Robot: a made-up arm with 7 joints. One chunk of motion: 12 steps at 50 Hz.
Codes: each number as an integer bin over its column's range. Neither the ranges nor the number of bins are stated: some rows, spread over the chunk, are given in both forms.
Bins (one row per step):
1: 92 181 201 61 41 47 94
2: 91 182 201 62 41 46 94
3: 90 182 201 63 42 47 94
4: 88 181 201 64 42 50 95
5: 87 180 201 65 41 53 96
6: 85 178 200 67 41 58 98
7: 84 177 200 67 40 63 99
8: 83 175 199 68 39 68 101
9: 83 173 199 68 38 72 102
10: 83 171 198 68 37 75 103
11: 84 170 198 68 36 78 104
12: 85 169 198 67 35 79 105
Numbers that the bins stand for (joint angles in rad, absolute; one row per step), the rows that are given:
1: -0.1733 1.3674 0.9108 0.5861 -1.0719 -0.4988 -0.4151
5: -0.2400 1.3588 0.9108 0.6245 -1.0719 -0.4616 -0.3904
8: -0.2933 1.3161 0.8860 0.6533 -1.0967 -0.3687 -0.3284
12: -0.2667 1.2648 0.8736 0.6437 -1.1463 -0.3005 -0.2788
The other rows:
2: -0.1867 1.3759 0.9108 0.5957 -1.0719 -0.5050 -0.4151
3: -0.2000 1.3759 0.9108 0.6053 -1.0595 -0.4988 -0.4151
4: -0.2267 1.3674 0.9108 0.6149 -1.0595 -0.4802 -0.4027
6: -0.2667 1.3417 0.8984 0.6437 -1.0719 -0.4306 -0.3656
7: -0.2800 1.3332 0.8984 0.6437 -1.0843 -0.3996 -0.3532
9: -0.2933 1.2990 0.8860 0.6533 -1.1091 -0.3439 -0.3160
10: -0.2933 1.2819 0.8736 0.6533 -1.1215 -0.3253 -0.3036
11: -0.2800 1.2733 0.8736 0.6533 -1.1339 -0.3067 -0.2912

